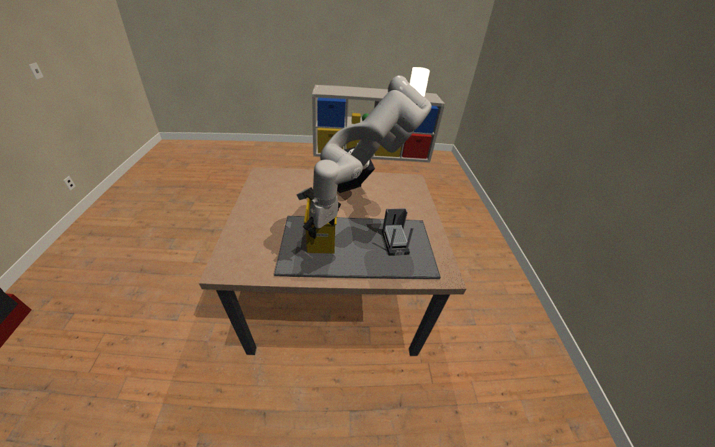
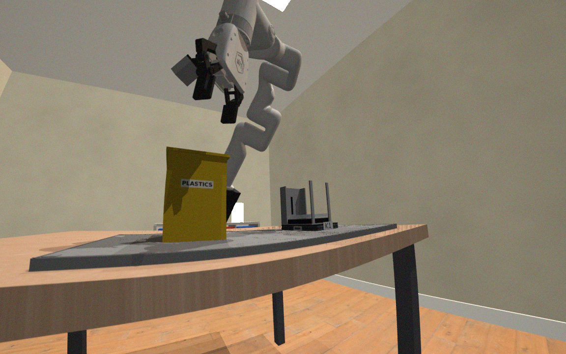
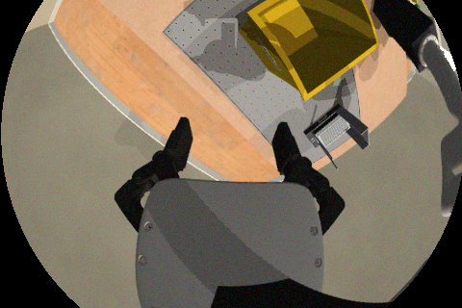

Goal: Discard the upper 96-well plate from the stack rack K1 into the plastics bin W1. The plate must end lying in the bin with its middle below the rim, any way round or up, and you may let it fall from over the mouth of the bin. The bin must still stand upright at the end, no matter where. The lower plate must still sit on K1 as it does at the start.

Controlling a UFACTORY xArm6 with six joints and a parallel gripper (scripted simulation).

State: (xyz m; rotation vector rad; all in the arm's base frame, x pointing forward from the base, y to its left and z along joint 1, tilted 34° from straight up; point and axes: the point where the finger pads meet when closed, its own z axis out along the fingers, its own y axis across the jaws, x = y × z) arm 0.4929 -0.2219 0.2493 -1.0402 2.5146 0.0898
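Right now the 96-well plate is 320 mm to the left of my hand, 200 mm below it and 190 mm behind it. Also, from my hand: yellow plastics bin W1 (180 mm behind, 150 mm below, 20 mm to the right).
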